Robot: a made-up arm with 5 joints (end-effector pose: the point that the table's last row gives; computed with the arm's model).
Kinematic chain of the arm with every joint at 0, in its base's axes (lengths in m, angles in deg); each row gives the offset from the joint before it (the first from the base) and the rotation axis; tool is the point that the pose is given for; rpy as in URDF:
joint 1: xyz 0 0 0.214 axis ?
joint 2: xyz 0 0 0 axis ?
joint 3: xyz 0.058 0 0.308 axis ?
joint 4: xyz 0.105 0 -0.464 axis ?
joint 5: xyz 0.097 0 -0.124 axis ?
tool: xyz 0 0 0 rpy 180 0 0
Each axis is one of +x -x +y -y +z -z.
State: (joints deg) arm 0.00 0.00 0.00 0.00 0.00
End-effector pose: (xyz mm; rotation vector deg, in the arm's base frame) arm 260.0 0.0 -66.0 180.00 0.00 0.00
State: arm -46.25 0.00 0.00 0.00 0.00
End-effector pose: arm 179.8 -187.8 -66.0 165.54 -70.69 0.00
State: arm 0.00 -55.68 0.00 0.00 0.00
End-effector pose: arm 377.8 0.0 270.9 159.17 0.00 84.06
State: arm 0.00 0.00 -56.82 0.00 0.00
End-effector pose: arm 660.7 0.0 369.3 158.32 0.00 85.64
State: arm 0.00 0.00 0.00 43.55 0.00
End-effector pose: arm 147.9 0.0 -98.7 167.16 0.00 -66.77
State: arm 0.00 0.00 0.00 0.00 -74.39
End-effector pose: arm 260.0 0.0 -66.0 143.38 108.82 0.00
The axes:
joint 1: +z
joint 2: +y
joint 3: +y
joint 4: +y
joint 5: -z

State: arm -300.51 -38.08 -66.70 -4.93 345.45
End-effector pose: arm 183.6 311.5 845.2 -69.47 -52.39 -114.21
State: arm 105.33 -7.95 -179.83 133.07 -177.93
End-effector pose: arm -1.4 5.1 980.1 -107.41 85.04 57.12
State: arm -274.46 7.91 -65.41 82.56 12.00
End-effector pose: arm 45.3 581.2 196.9 127.78 95.49 -23.37
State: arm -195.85 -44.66 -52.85 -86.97 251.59
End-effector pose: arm -158.4 45.0 754.6 -3.97 3.80 -124.18
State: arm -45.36 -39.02 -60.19 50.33 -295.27
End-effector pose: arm 315.9 -319.9 659.2 -89.94 128.66 -70.33
